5 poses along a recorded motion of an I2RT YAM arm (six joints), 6.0 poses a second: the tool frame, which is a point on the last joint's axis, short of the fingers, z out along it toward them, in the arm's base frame.
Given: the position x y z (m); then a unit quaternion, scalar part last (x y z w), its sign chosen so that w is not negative.
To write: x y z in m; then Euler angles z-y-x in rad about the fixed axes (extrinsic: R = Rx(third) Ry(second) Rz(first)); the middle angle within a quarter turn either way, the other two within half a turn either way. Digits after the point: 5 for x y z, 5 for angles.
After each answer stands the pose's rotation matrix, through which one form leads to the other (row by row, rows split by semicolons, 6 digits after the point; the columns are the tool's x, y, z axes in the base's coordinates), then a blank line. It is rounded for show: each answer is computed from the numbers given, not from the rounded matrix.
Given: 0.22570 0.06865 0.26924 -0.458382 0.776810 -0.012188 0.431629
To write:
0.22570 0.06865 0.26924 1.85790 0.75017 -2.60058
-0.207165 -0.701630 0.681761; -0.722673 0.579475 0.376766; -0.659414 -0.414637 -0.627096

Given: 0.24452 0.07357 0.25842 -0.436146 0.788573 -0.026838 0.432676
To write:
0.24452 0.07357 0.25842 1.92414 0.78356 -2.64887
-0.245136 -0.664642 0.705804; -0.711091 0.618113 0.335093; -0.658983 -0.419747 -0.624142

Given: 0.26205 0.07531 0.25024 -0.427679 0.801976 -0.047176 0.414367
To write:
0.26205 0.07531 0.25024 1.99325 0.78239 -2.73764
-0.290782 -0.646880 0.704977; -0.725073 0.629730 0.278764; -0.624272 -0.430100 -0.652149

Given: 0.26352 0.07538 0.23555 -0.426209 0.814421 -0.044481 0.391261
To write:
0.26352 0.07538 0.23555 2.03543 0.74126 -2.77982
-0.330521 -0.659420 0.675219; -0.729035 0.632734 0.261066; -0.599386 -0.405971 -0.689872

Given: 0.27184 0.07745 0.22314 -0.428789 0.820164 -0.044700 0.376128
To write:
0.27184 0.07745 0.22314 2.05158 0.71459 -2.80534
-0.349335 -0.669729 0.655307; -0.736981 0.628284 0.249237; -0.578640 -0.395882 -0.713059

